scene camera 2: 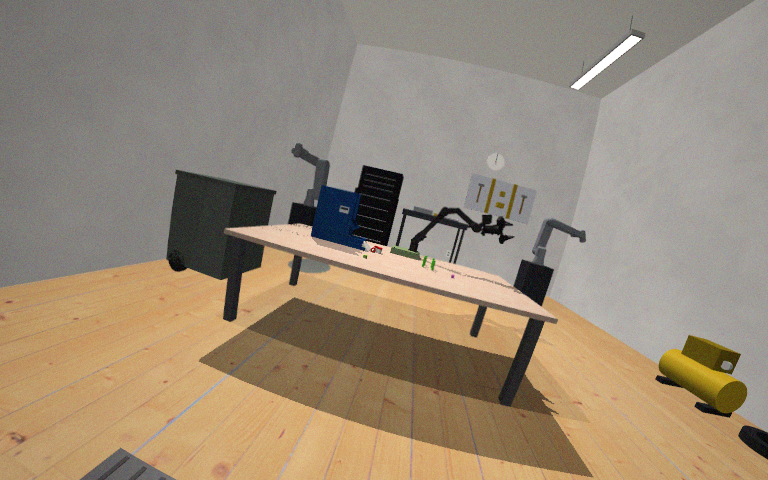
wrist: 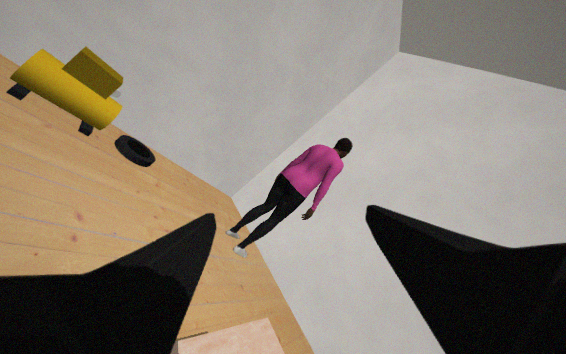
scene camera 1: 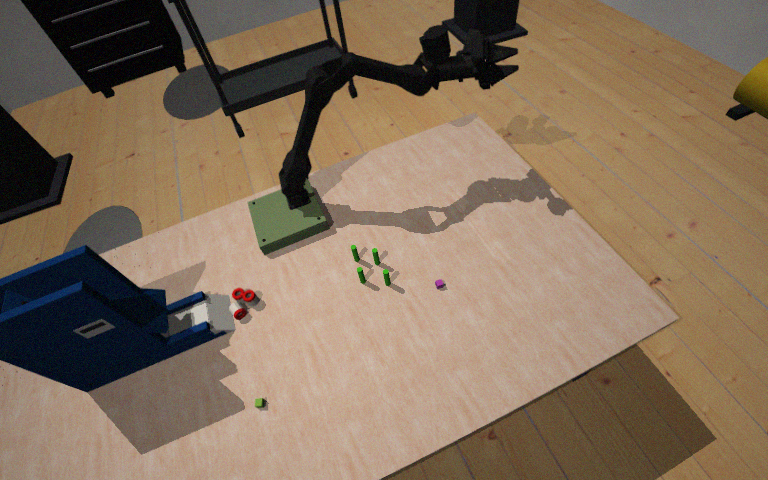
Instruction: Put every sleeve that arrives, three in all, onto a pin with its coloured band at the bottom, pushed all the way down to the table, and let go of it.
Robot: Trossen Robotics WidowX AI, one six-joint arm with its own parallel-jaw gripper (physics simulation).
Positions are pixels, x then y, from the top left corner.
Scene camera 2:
blue feeder: 335,219
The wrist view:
my gripper: 291,216
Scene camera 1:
my gripper: 518,59
blue feeder: 78,321
